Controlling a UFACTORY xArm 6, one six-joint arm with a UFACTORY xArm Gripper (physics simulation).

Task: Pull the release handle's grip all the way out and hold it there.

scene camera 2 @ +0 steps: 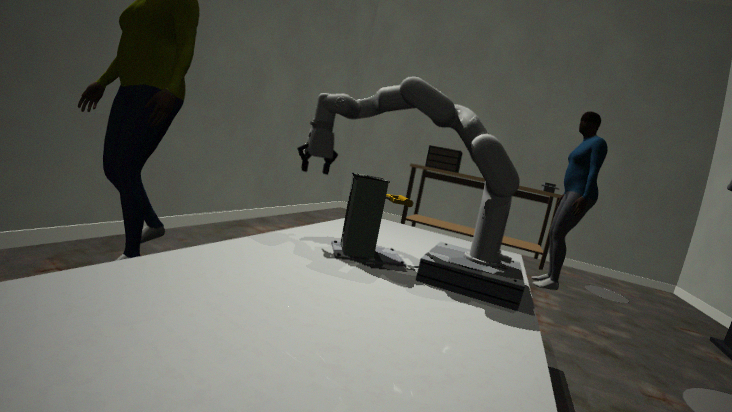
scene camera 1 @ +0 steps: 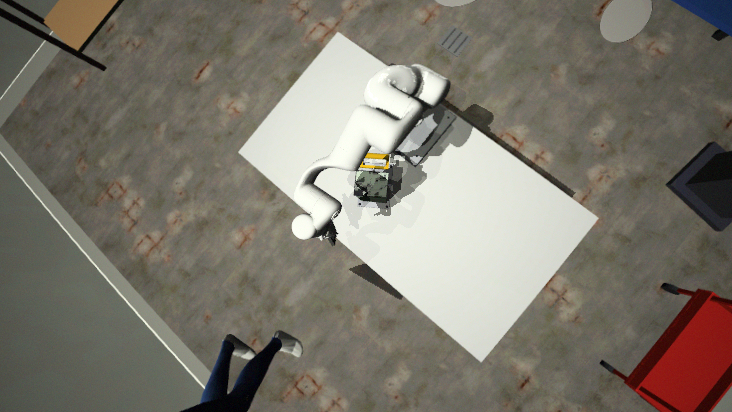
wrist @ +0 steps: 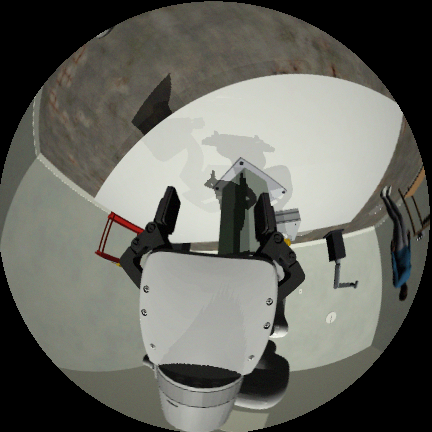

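The release handle's yellow grip sticks out from the upper part of an upright grey-green housing, on the side facing the arm's base. In the wrist view a small yellow bit, likely the grip, shows beside the right finger, mostly hidden. My gripper is open and empty, fingers pointing down. It hangs higher than the housing's top, on the side away from the arm's base, apart from both housing and grip. How far the grip is out is hard to tell.
The housing's plate lies on the white table. The arm's base stands beyond the grip. My forearm passes close to the grip in the overhead view. A person in yellow-green stands beyond the table.
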